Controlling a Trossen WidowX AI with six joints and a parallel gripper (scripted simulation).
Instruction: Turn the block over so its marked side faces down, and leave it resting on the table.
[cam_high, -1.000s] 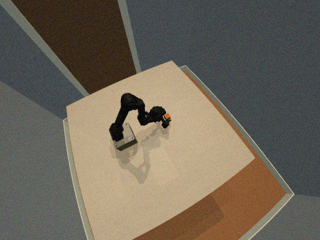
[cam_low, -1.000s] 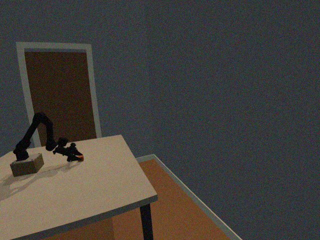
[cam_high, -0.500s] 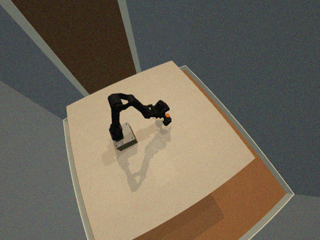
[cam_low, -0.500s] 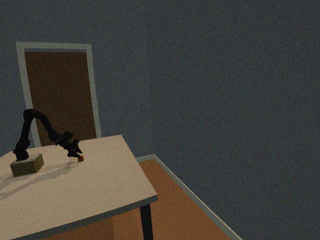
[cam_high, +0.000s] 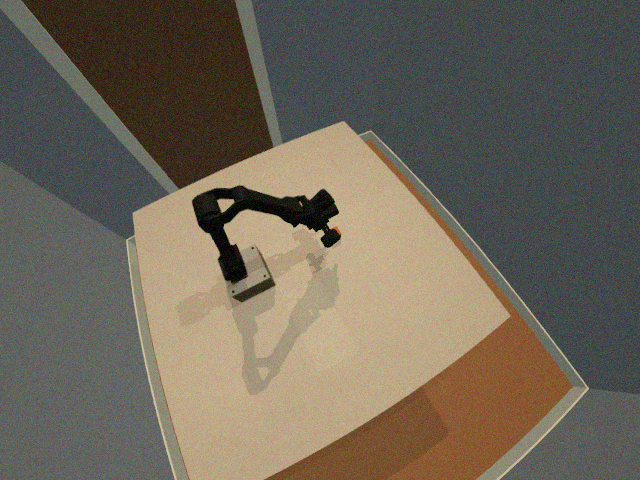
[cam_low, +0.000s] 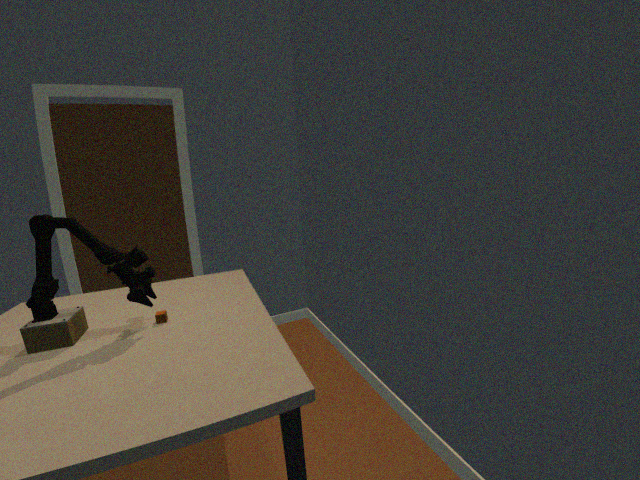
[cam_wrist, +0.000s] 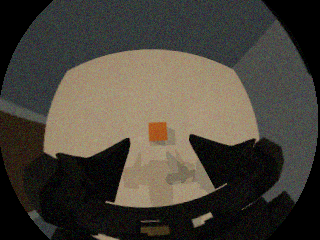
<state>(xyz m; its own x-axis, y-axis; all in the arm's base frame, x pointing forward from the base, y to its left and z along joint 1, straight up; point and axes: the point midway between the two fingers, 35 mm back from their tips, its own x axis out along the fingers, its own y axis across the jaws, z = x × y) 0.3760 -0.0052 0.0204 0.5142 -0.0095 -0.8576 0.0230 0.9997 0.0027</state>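
The orange block lies 1 cm ahead of my gripper tip and 7 cm below it.
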